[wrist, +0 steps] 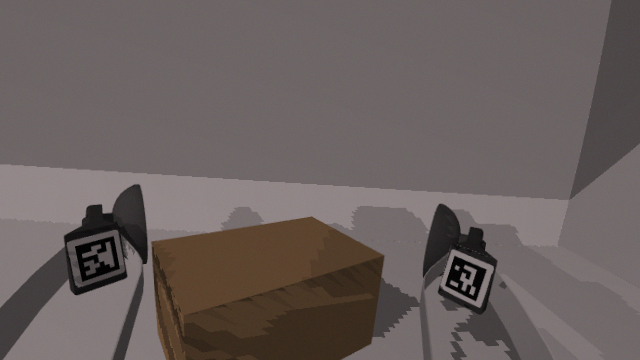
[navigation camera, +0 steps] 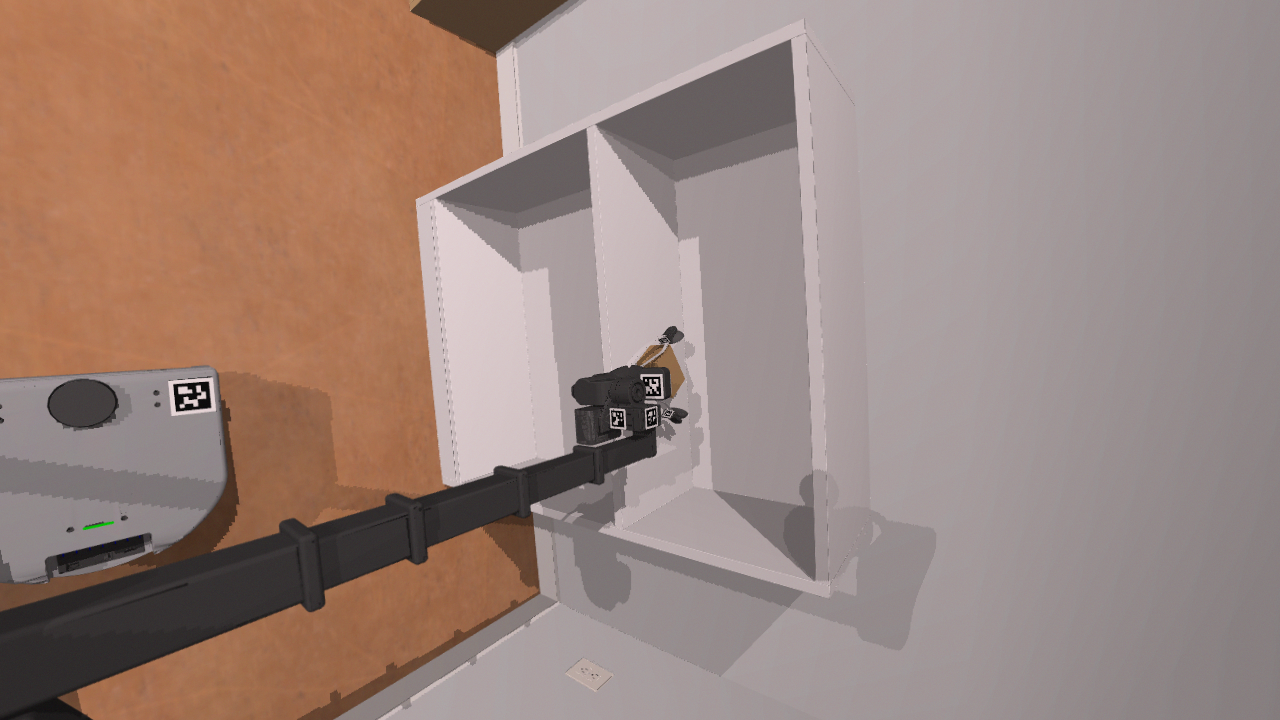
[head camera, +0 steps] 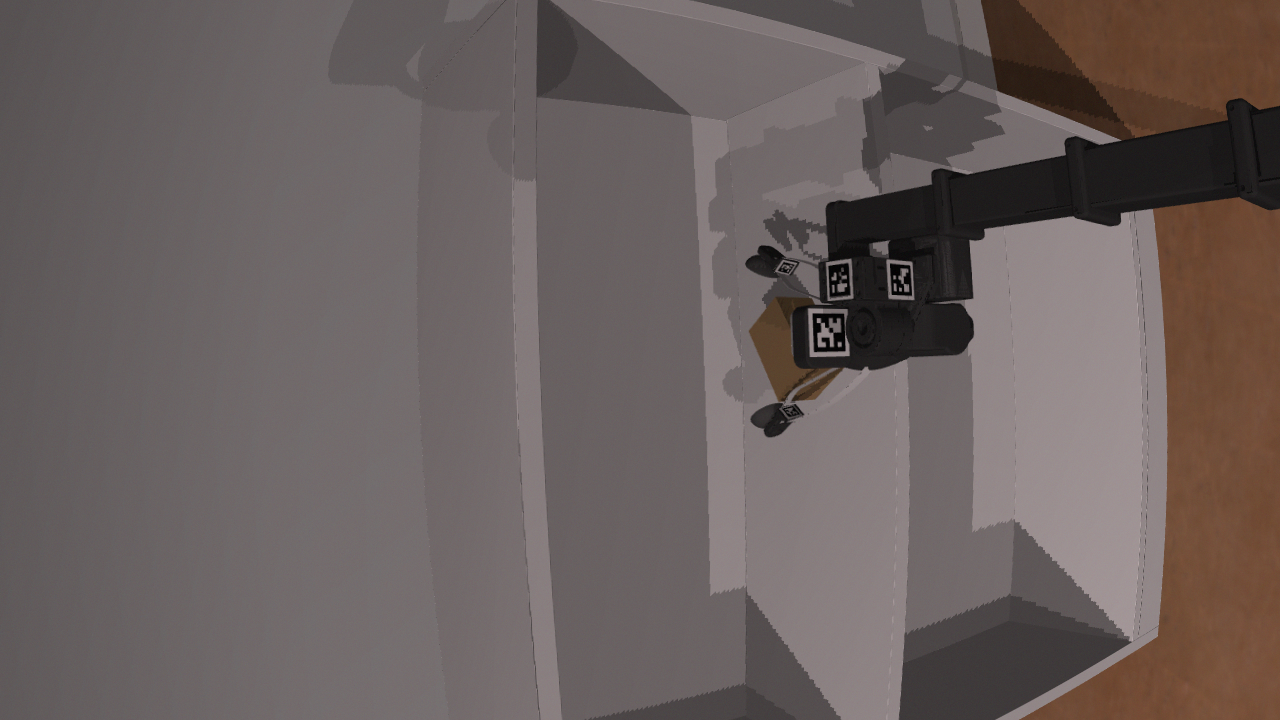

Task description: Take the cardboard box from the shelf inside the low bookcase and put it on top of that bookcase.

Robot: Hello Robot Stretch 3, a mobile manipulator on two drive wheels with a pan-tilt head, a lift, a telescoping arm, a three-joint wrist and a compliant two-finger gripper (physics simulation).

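Observation:
The brown cardboard box (head camera: 776, 351) (navigation camera: 669, 360) (wrist: 265, 265) sits at an angle on the middle shelf (head camera: 819, 537) (navigation camera: 637, 223) of the low white bookcase (head camera: 526, 358) (navigation camera: 812, 313), near its back panel. My gripper (head camera: 769, 340) (navigation camera: 674, 375) (wrist: 291, 222) is open, with one finger on each side of the box. In the wrist view the left fingertip is close to the box's left corner, and a wider gap shows at the right fingertip. In the head view the wrist hides part of the box.
The top board stands above the box, seen at the left in the head view. The bookcase's end panel (wrist: 612, 190) is right of the gripper. The extended arm (head camera: 1029, 188) (navigation camera: 358, 528) reaches into the bookcase. A brown object (navigation camera: 492, 19) shows at the navigation view's top edge.

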